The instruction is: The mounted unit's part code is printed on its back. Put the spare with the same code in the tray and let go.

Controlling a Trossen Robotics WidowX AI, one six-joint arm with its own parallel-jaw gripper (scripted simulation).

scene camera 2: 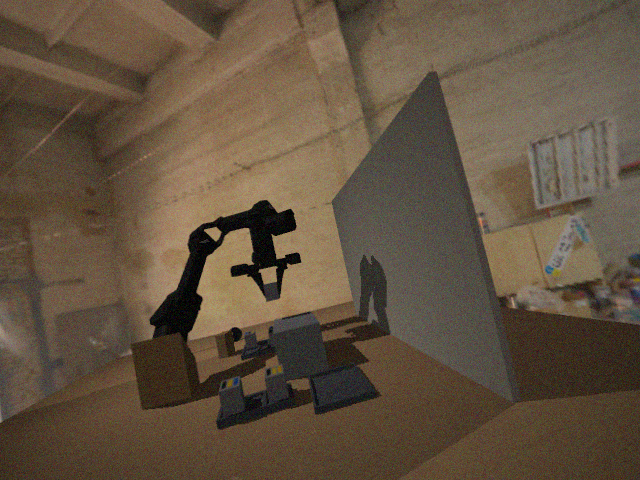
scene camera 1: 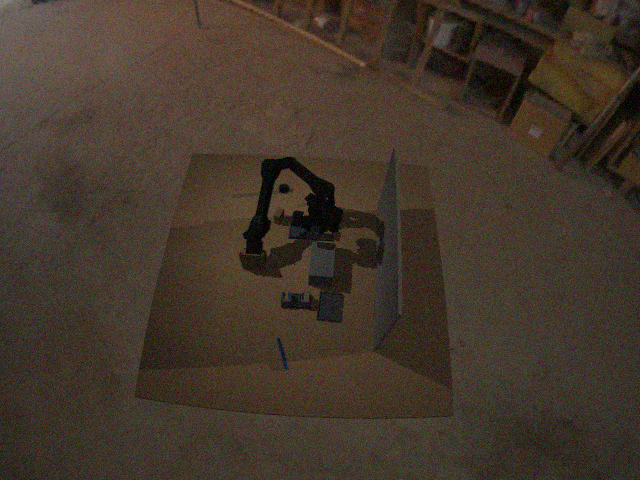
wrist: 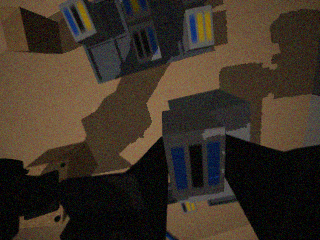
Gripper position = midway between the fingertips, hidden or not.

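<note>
A rack (scene camera 2: 257, 404) and a grey wall panel (scene camera 2: 415, 259) are visible, as is a mounted unit (scene camera 2: 298, 340), which appears in the wrist view too (wrist: 234, 113). A grey spare is held by my gripper (scene camera 2: 273, 296), and the wrist view (wrist: 186, 138) likewise shows the gripper.
</note>
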